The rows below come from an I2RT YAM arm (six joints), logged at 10 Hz.
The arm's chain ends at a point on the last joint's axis. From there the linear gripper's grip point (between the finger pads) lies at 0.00 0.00 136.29 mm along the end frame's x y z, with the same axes.
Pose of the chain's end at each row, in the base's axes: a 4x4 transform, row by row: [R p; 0 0 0 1], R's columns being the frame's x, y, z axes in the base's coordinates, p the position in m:
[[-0.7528, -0.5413, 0.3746, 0.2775], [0.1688, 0.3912, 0.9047, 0.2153], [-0.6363, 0.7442, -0.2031, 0.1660], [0, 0, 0, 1]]
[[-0.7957, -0.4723, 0.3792, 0.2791], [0.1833, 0.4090, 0.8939, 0.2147], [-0.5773, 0.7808, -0.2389, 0.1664], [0, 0, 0, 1]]
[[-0.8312, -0.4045, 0.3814, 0.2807], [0.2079, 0.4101, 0.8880, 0.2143], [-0.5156, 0.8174, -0.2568, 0.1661], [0, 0, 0, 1]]
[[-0.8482, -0.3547, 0.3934, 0.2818], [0.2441, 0.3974, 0.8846, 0.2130], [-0.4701, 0.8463, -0.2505, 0.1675], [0, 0, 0, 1]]
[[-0.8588, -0.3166, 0.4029, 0.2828], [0.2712, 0.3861, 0.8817, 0.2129], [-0.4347, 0.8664, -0.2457, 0.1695], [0, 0, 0, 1]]
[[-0.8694, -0.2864, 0.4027, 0.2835], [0.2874, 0.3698, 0.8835, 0.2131], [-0.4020, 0.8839, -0.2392, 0.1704], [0, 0, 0, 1]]
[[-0.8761, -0.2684, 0.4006, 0.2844], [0.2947, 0.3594, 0.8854, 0.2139], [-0.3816, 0.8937, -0.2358, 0.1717], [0, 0, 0, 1]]
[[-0.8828, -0.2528, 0.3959, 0.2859], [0.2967, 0.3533, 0.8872, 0.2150], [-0.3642, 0.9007, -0.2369, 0.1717], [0, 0, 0, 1]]
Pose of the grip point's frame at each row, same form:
[[-0.7528, -0.5413, 0.3746, 0.3286], [0.1688, 0.3912, 0.9047, 0.3386], [-0.6363, 0.7442, -0.2031, 0.1383], [0, 0, 0, 1]]
[[-0.7957, -0.4723, 0.3792, 0.3308], [0.1833, 0.4090, 0.8939, 0.3365], [-0.5773, 0.7808, -0.2389, 0.1338], [0, 0, 0, 1]]
[[-0.8312, -0.4045, 0.3814, 0.3327], [0.2079, 0.4101, 0.8880, 0.3353], [-0.5156, 0.8174, -0.2568, 0.1311], [0, 0, 0, 1]]
[[-0.8482, -0.3547, 0.3934, 0.3354], [0.2441, 0.3974, 0.8846, 0.3336], [-0.4701, 0.8463, -0.2505, 0.1334], [0, 0, 0, 1]]
[[-0.8588, -0.3166, 0.4029, 0.3377], [0.2712, 0.3861, 0.8817, 0.3331], [-0.4347, 0.8664, -0.2457, 0.1360], [0, 0, 0, 1]]
[[-0.8694, -0.2864, 0.4027, 0.3384], [0.2874, 0.3698, 0.8835, 0.3335], [-0.4020, 0.8839, -0.2392, 0.1378], [0, 0, 0, 1]]
[[-0.8761, -0.2684, 0.4006, 0.3390], [0.2947, 0.3594, 0.8854, 0.3346], [-0.3816, 0.8937, -0.2358, 0.1396], [0, 0, 0, 1]]
[[-0.8828, -0.2528, 0.3959, 0.3399], [0.2967, 0.3533, 0.8872, 0.3359], [-0.3642, 0.9007, -0.2369, 0.1394], [0, 0, 0, 1]]

